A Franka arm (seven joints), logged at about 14 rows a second.
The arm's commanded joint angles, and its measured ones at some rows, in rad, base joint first. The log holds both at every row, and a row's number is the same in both.
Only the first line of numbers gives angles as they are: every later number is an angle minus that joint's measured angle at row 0.
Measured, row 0:
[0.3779 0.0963 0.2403 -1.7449 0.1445 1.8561 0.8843]
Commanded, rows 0 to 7:
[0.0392 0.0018 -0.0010 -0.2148 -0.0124 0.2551 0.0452]
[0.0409 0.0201 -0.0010 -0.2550 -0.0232 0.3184 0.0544]
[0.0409 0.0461 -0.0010 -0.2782 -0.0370 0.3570 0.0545]
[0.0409 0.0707 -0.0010 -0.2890 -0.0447 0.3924 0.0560]
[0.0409 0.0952 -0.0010 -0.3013 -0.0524 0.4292 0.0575]
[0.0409 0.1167 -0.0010 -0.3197 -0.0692 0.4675 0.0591]
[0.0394 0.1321 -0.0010 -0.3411 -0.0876 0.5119 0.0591]
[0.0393 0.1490 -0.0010 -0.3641 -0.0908 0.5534 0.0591]
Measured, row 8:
[0.0412 0.1258 -0.0031 -0.3274 -0.0605 0.4757 0.0364]
